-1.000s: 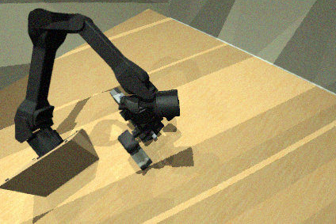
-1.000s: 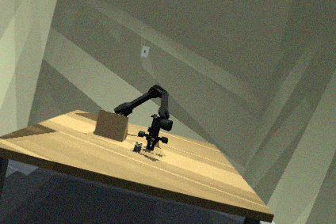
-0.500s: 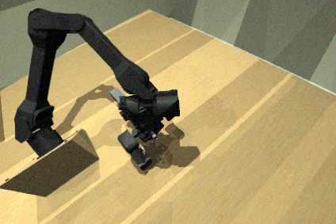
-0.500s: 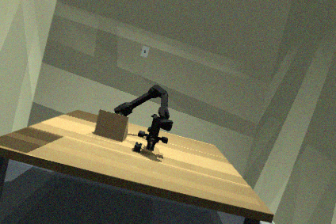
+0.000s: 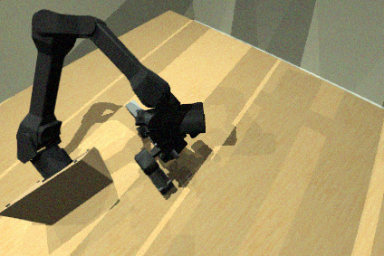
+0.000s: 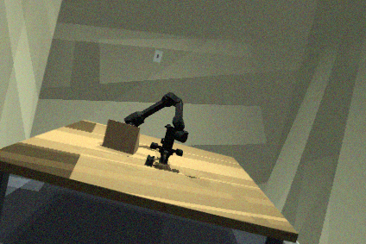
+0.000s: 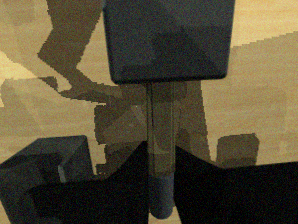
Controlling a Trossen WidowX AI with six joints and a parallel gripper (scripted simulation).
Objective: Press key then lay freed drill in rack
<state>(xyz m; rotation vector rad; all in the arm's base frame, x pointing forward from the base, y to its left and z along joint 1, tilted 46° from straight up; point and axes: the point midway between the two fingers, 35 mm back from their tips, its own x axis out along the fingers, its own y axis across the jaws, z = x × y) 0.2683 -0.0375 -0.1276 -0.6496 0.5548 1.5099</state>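
My gripper tip is 4 cm to the right of the drill and 4 cm below it. Also, from my gripper tip: grey holder block 14 cm to the left, 3 cm above, 1 cm behind; key 16 cm to the left, 4 cm above, 1 cm behind; rack 7 cm behind, 3 cm to the right, 1 cm above.
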